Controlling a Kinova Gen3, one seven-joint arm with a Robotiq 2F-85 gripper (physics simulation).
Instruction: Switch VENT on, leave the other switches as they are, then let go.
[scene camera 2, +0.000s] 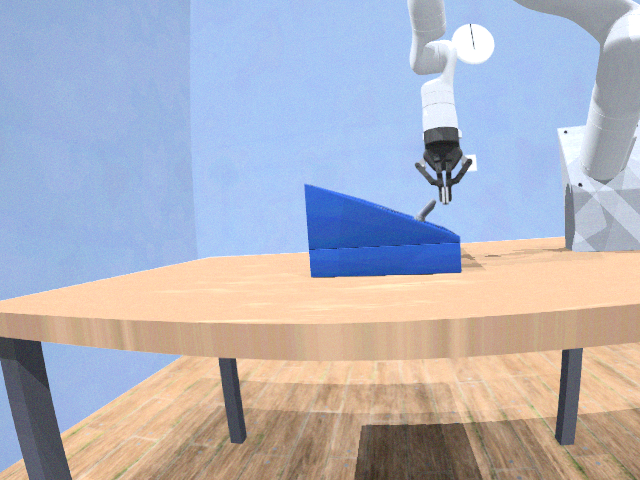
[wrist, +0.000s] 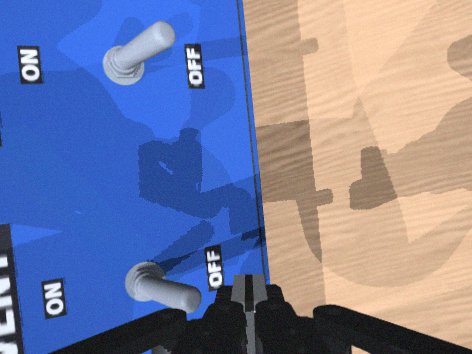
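Seen in the pictures: gripper, fingertip midpoint: (scene camera 2: 445, 204) (wrist: 249, 295); arm's base at its link origin: (scene camera 2: 599, 163).
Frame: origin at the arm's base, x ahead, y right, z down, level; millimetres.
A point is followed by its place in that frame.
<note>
A blue sloped switch box (scene camera 2: 382, 232) @[x 478, y -237, z 117 mm] (wrist: 75, 165) @[x 446, y 19, z 90 mm] stands on the table. In the wrist view, the lower grey toggle (wrist: 167, 291) @[x 398, y -45, z 70 mm] sits beside the partly cut-off VENT label (wrist: 7, 295) @[x 480, y -42, z 75 mm] and tilts toward its OFF label (wrist: 214, 268) @[x 382, y -48, z 116 mm], away from its ON label (wrist: 54, 298) @[x 461, y -48, z 83 mm]. The upper toggle (wrist: 145, 47) @[x 396, y 68, z 70 mm] also tilts toward OFF. In the scene view a toggle (scene camera 2: 425, 210) @[x 405, y -173, z 84 mm] leans toward the gripper; which one it is I cannot tell. My gripper (scene camera 2: 445, 198) @[x 361, y -50, z 72 mm] (wrist: 249, 295) @[x 361, y -50, z 72 mm] is shut and empty, above the box's low end, on the OFF side of the VENT toggle and apart from it.
The wooden table (scene camera 2: 258, 304) @[x 607, y -439, z 190 mm] carries the box and the robot's pale base (scene camera 2: 599, 217) @[x 27, y -37, z 118 mm] at the right. A round white disc (scene camera 2: 473, 43) shows behind the arm. Arm shadows fall over the box face and table in the wrist view.
</note>
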